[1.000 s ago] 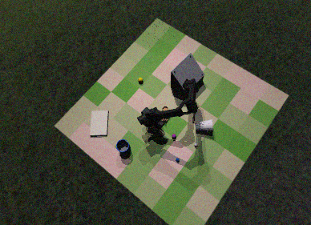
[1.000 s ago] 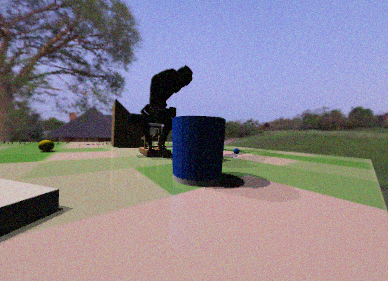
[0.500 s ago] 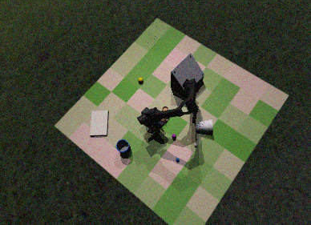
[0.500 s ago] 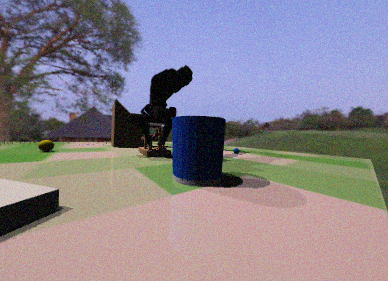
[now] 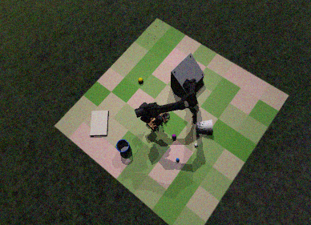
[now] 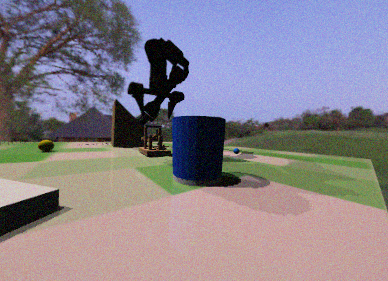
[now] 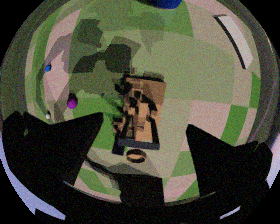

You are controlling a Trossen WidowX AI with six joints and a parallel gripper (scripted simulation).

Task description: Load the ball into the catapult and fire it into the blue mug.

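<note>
My gripper tip is now 19 cm to the right of the purple ball and 11 cm above it. From my gripper tip the other things lie so: blue ball: 14 cm ahead, 30 cm to the left, 12 cm below; then wooden catapult: 7 cm behind, 4 cm to the left, 8 cm below; then blue mug: 28 cm ahead, 7 cm to the right, 10 cm below.
</note>
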